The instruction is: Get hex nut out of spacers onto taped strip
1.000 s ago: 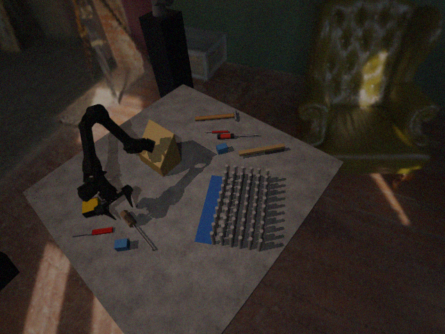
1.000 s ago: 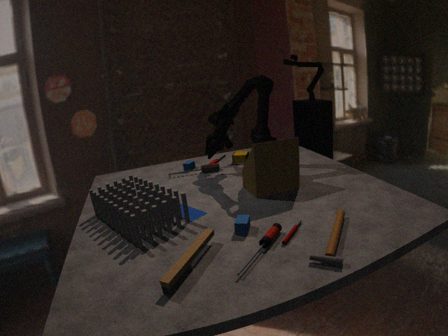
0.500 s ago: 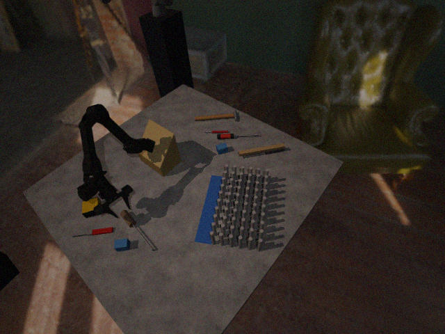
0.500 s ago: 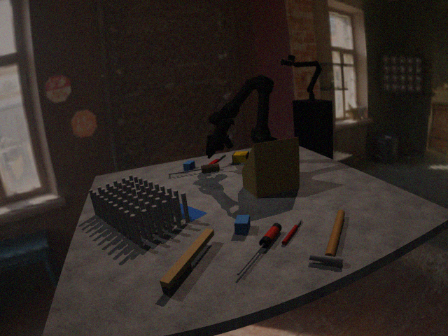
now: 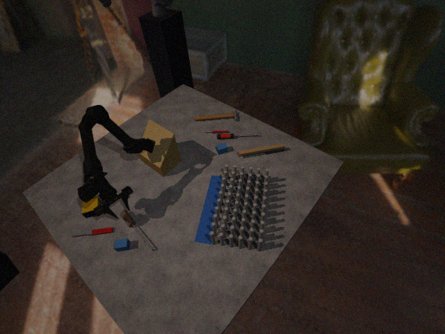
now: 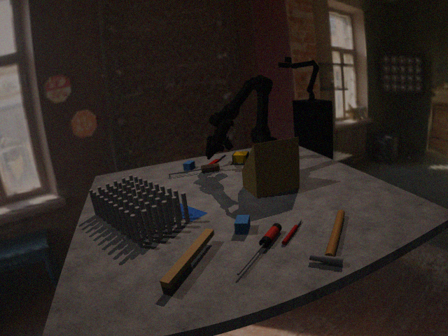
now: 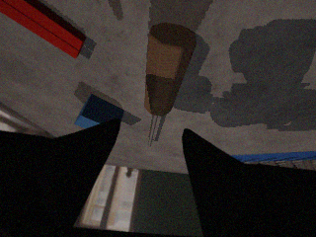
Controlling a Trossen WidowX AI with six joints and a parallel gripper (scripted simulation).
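Now: the brown-handled hook tool 100 mm ahead of my gripper tip, 60 mm below it and 10 mm to the right of it. From my gripper tip the other things lie so: yellow block 220 mm behind, 60 mm to the right, 50 mm below; then blue taped strip 290 mm to the left, 290 mm ahead, 70 mm below.
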